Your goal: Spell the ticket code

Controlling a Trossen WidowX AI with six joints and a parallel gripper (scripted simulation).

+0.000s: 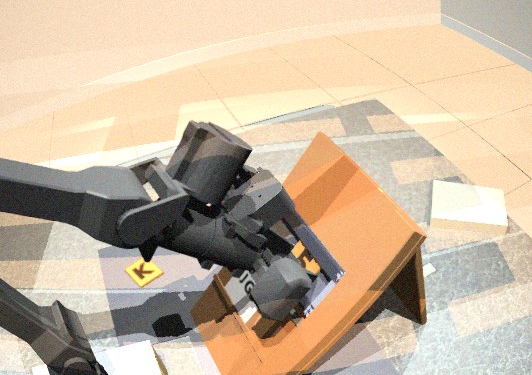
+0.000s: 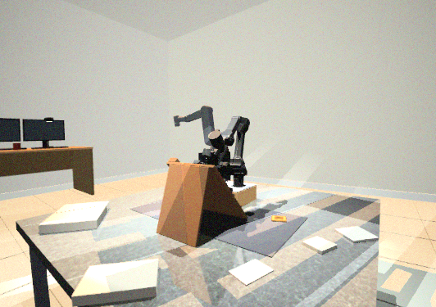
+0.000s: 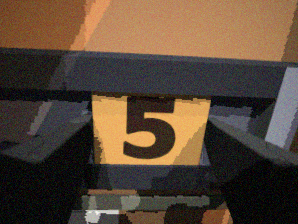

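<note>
Right now the white ticket is 70 mm below my gripper tip, 60 mm to the left of it and 60 mm behind it. Also, from my gripper tip: 5 tile: right at my gripper tip; then dark mat: 170 mm below, 140 mm behind, 50 mm to the right; then white block: 430 mm ahead, 160 mm below, 70 mm to the left.
</note>
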